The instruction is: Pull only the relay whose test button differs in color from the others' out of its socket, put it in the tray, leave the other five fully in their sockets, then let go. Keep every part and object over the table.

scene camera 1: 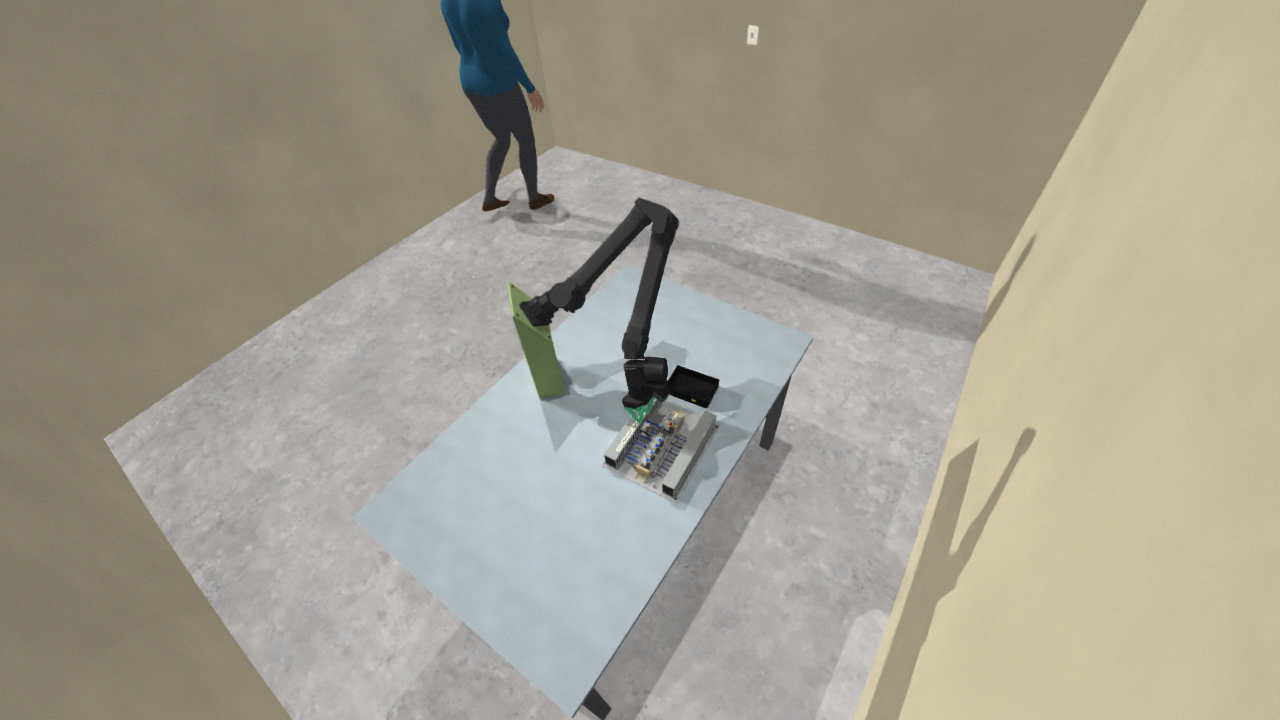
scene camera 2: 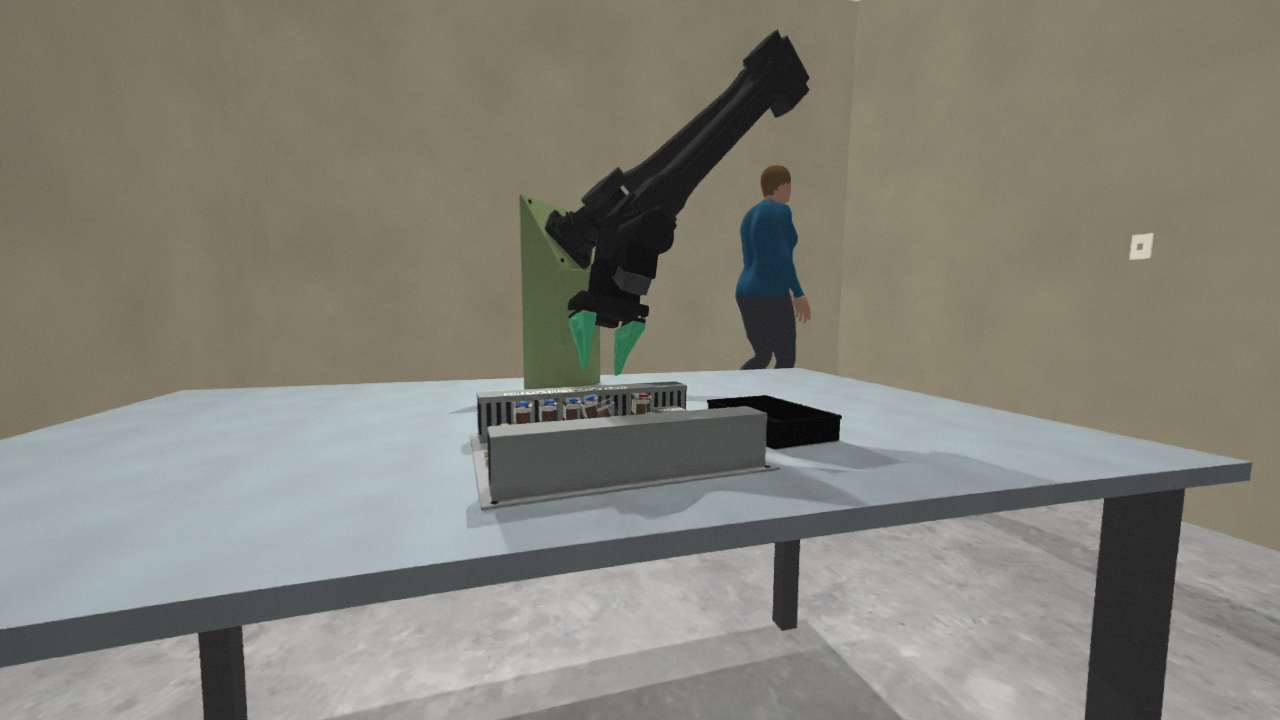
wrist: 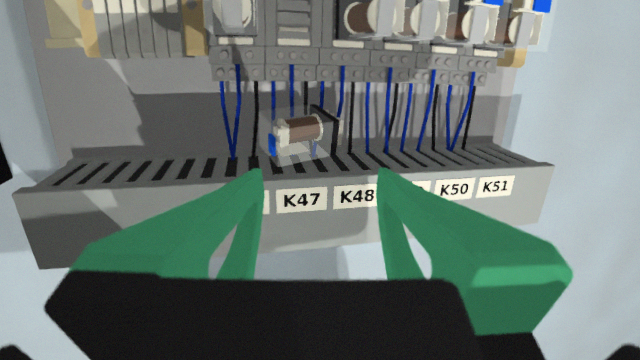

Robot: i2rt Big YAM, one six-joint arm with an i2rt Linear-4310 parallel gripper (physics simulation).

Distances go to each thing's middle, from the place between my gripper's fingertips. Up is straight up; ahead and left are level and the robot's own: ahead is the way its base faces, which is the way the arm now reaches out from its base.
Scene:
I see the base plate (wrist: 96,107) 9 cm below my hand, 7 cm ahead of it and 1 cm to the left of it.

